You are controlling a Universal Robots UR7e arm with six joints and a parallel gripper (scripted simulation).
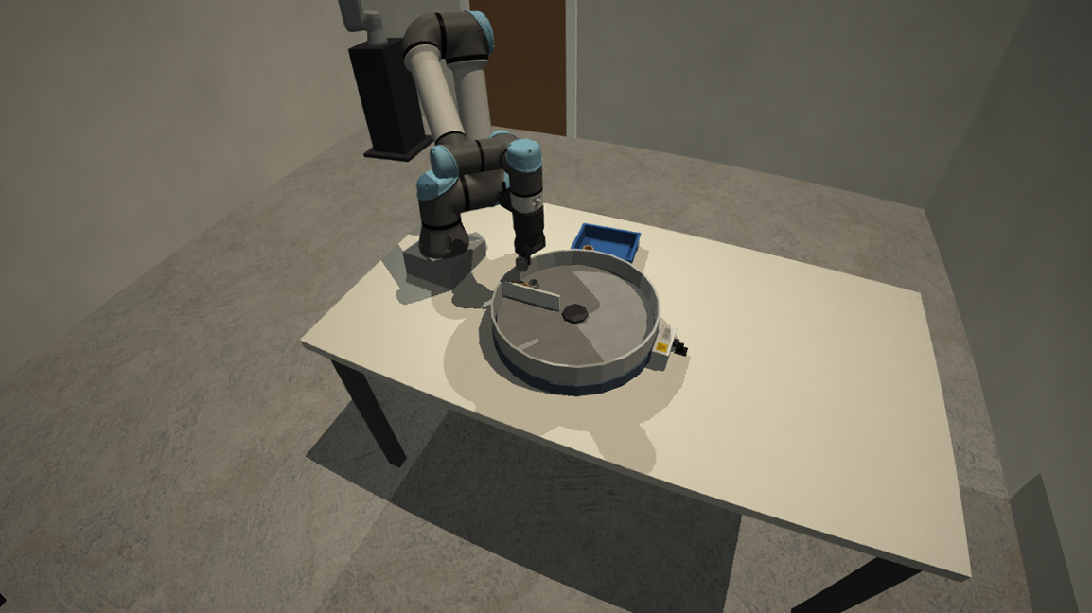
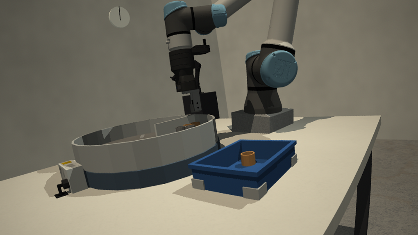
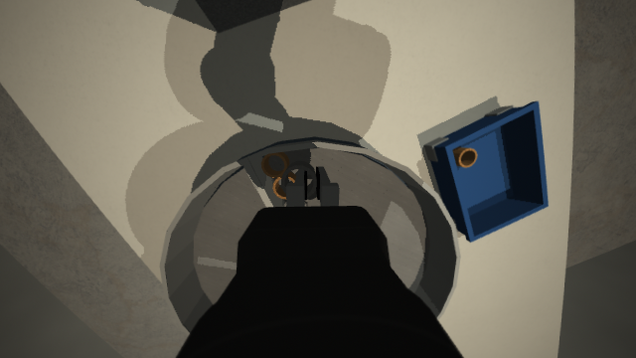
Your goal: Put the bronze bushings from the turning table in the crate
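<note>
My hand is 180 mm short of the turning table, 70 mm to the left of it and 90 mm above it. The rest, counted from my hand: blue crate (160 mm ahead, 270 mm to the left, 110 mm below).
</note>
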